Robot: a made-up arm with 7 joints.
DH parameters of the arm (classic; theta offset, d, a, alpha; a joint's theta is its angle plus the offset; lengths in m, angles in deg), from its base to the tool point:
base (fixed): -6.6 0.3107 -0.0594 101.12
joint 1: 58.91 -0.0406 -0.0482 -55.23
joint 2: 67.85 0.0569 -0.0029 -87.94
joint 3: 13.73 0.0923 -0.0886 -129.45
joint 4: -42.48 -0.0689 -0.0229 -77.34
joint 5: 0 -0.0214 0.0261 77.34
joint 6: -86.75 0.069 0.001 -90
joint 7: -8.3 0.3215 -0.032 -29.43
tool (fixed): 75.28 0.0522 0 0
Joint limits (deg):
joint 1: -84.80..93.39
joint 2: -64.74..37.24
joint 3: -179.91..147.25
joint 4: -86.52..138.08
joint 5: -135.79..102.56
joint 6: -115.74..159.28
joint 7: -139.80..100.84
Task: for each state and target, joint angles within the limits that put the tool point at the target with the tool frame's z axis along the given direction. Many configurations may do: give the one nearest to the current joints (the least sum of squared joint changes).
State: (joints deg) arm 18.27 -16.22 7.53 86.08 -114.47 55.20 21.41
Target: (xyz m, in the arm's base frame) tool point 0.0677 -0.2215 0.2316 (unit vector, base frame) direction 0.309 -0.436 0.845
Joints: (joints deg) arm 25.59 -9.66 -4.56 77.44 -93.46 46.04 22.05
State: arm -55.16 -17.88 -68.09 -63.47 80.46 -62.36 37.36
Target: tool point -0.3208 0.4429 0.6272 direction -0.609 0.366 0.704
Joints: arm -67.20 -51.40 -78.66 -51.05 51.12 -33.80 47.32
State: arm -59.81 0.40 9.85 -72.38 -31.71 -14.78 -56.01
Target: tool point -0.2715 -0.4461 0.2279 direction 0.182 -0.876 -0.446
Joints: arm -82.92 32.39 6.86 -85.75 10.15 -41.62 -97.69
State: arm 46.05 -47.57 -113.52 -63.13 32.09 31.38 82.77
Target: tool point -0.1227 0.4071 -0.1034 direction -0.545 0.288 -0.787
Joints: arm 36.72 -15.54 -101.95 -69.63 45.81 1.99 78.07
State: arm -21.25 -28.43 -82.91 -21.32 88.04 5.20 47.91
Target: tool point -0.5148 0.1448 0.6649 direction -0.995 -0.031 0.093
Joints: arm -63.45 -57.75 -79.08 -1.62 99.52 -11.73 32.88
